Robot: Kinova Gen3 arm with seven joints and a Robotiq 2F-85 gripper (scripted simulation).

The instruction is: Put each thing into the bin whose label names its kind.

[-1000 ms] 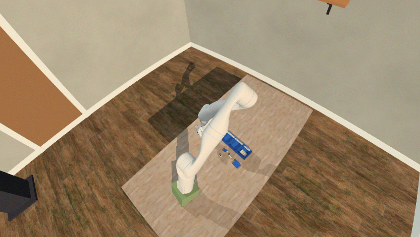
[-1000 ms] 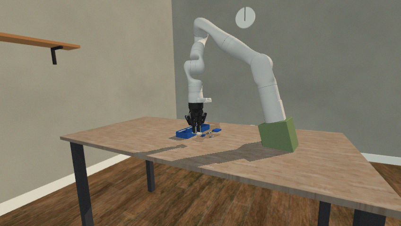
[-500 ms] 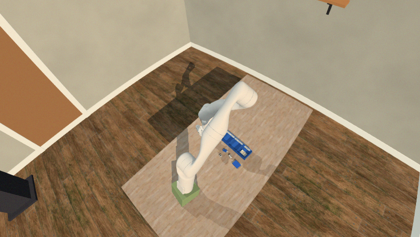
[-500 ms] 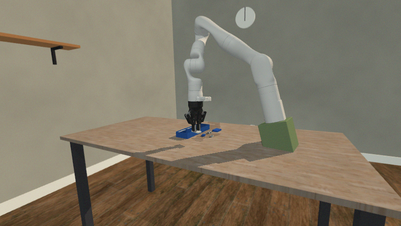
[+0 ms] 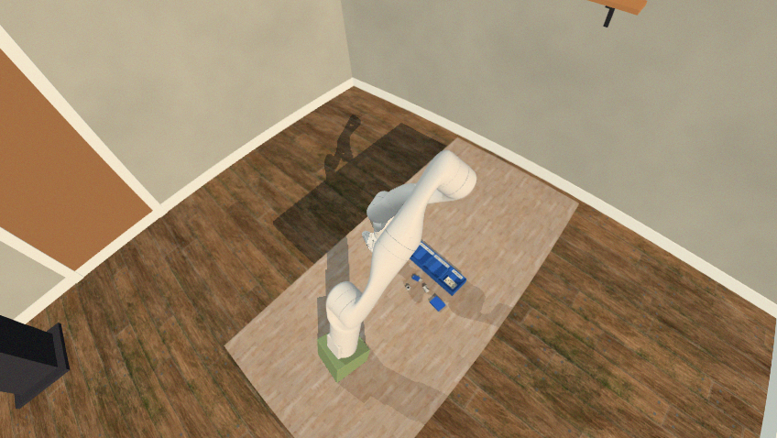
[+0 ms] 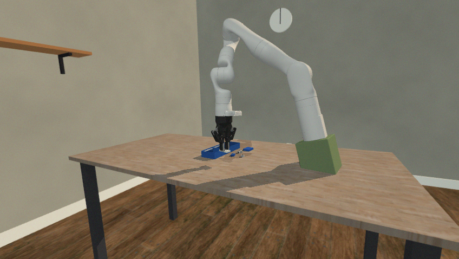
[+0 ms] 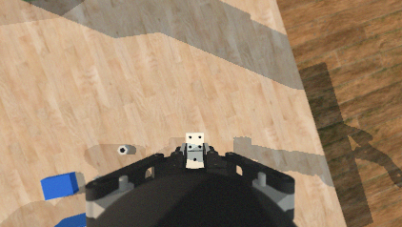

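Now: the white tile 24 cm to the right of my hand, 11 cm ahead of it and 7 cm below it. Also, from my hand: flat blue block (26 cm to the right, 8 cm below, 1 cm ahead); grey ring (13 cm to the right, 8 cm below, 2 cm behind).
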